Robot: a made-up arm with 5 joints.
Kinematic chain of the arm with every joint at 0, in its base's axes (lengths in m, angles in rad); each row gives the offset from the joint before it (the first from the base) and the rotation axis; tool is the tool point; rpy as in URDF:
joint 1: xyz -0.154 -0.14 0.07 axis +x
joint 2: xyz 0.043 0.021 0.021 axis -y
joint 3: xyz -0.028 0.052 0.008 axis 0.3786 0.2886 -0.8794
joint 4: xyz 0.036 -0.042 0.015 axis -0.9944 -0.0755 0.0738
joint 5: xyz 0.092 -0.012 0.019 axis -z
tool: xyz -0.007 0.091 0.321 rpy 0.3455 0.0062 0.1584
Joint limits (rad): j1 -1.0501..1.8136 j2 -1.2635..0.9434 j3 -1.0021..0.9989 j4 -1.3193..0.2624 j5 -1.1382..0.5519
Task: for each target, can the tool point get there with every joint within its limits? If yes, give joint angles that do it. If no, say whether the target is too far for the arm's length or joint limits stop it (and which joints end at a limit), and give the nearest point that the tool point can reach.
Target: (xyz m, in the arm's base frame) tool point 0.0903 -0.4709 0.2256
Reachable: yes | joints 1.4075 -0.3366 -0.2324 -0.1937 0.0699
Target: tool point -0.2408 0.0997 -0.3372
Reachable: no: joint limits stop it (at a limit: joint 2, joint 3, joint 4, joint 5) | nearest point -0.2174 0.0372 -0.2311 | short by 0.125 m
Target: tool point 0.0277 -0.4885 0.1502
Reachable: yes | joints 1.0069 -0.1509 0.1689 -0.5423 -0.0831
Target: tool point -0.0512 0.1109 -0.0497
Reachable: no: joint limits stop it (at a limit: joint 1, joint 4) | nearest point 0.0126 0.2614 -0.0181 | short by 0.167 m
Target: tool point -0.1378 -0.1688 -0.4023
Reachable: no: joint limits stop it (at a limit: joint 1, joint 4, joint 5) | nearest point -0.1337 -0.1760 -0.2970 | short by 0.106 m
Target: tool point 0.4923 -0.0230 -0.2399
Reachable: no: too far | nearest point 0.2988 -0.0336 -0.0484 | short by 0.272 m
